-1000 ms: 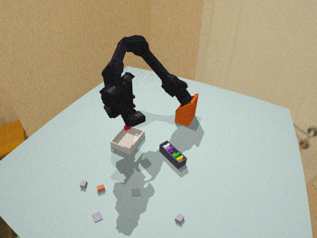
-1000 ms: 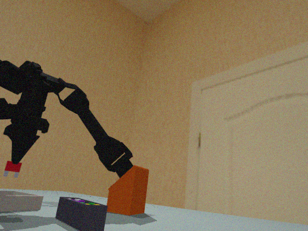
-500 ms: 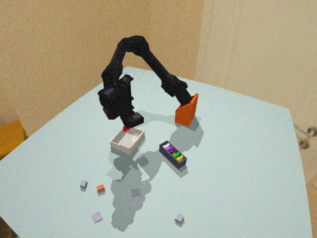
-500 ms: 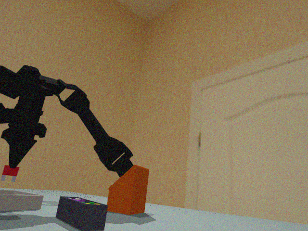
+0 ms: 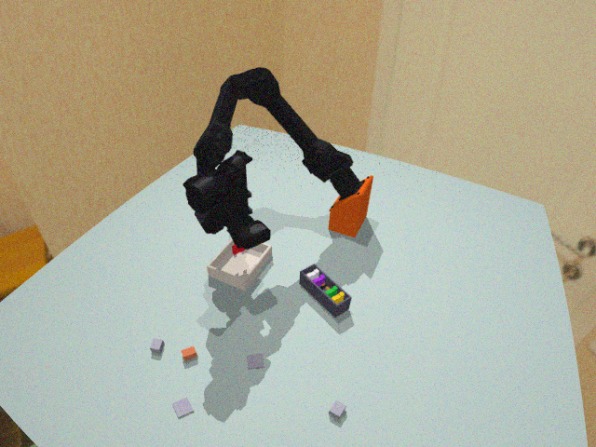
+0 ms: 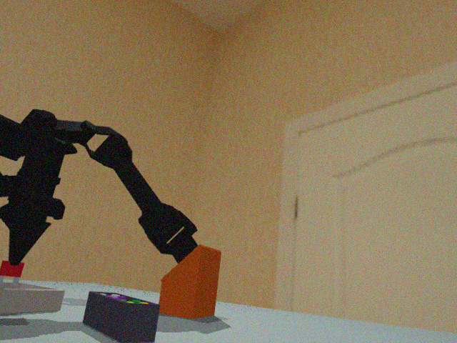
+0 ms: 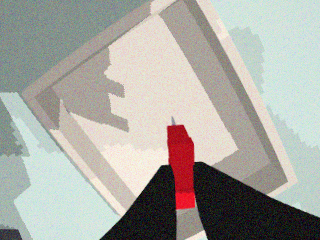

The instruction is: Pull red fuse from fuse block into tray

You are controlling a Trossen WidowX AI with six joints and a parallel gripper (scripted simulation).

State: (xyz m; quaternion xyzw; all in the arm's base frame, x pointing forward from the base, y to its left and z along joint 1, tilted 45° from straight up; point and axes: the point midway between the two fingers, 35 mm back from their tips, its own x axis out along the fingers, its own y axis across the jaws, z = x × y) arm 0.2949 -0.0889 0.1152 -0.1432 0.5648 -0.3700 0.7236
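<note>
Right now the red fuse is 1 cm below my gripper tip. Also, from my gripper tip: tray 6 cm below.
</note>
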